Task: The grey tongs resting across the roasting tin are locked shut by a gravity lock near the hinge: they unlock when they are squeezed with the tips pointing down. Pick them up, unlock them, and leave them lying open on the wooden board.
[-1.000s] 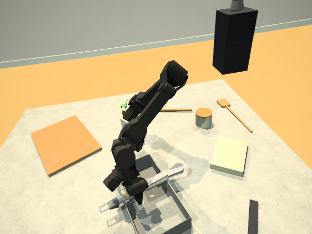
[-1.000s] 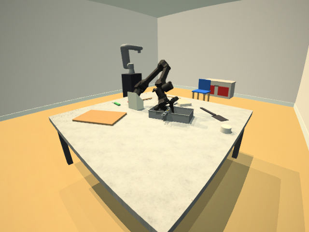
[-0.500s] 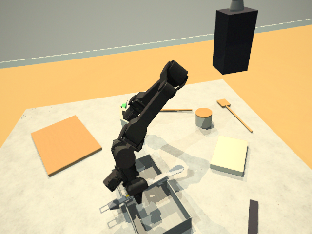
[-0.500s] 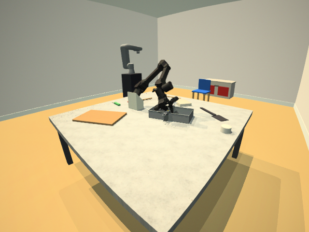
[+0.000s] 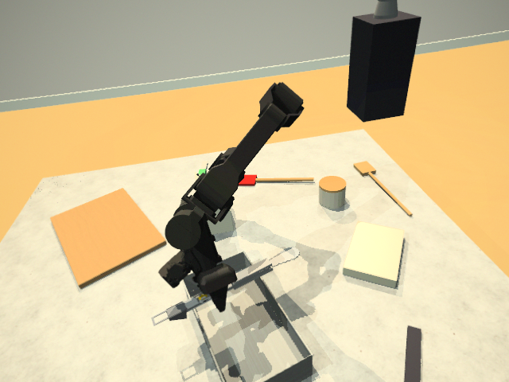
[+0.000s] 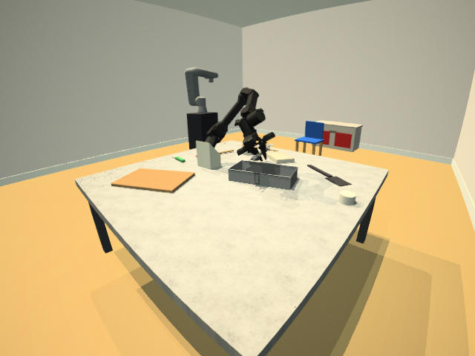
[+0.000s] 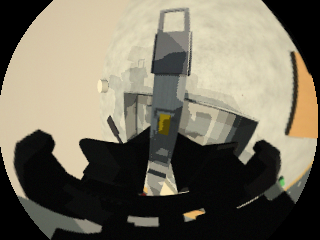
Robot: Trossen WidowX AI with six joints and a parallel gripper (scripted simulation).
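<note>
My gripper tip is now 30 mm to the left of the yellow lock piece, 30 mm below it and 10 mm past it. Also, from my gripper tip: dark spatula: 280 mm to the left, 220 mm ahead, 100 mm below; white puck: 380 mm ahead, 90 mm below, 30 mm to the left; roasting tin: 80 mm below, 30 mm to the left, 20 mm behind.
</note>
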